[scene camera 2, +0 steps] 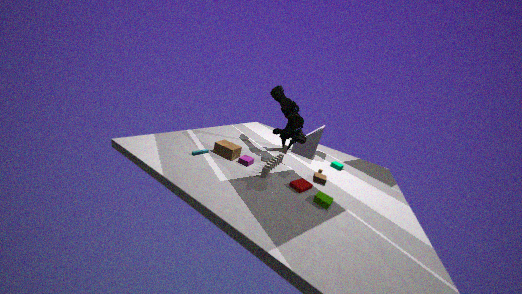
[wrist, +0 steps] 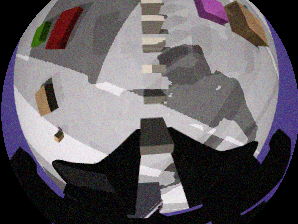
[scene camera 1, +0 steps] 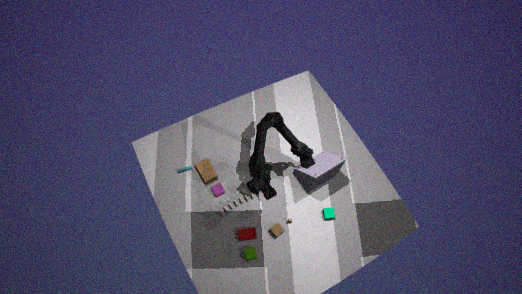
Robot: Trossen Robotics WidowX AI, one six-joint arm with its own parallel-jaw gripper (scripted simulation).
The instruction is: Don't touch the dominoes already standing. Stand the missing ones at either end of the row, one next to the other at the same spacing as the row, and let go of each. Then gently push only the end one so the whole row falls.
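Note:
My gripper [wrist: 153,132], visible. Red block [wrist: 59,37], visible too.

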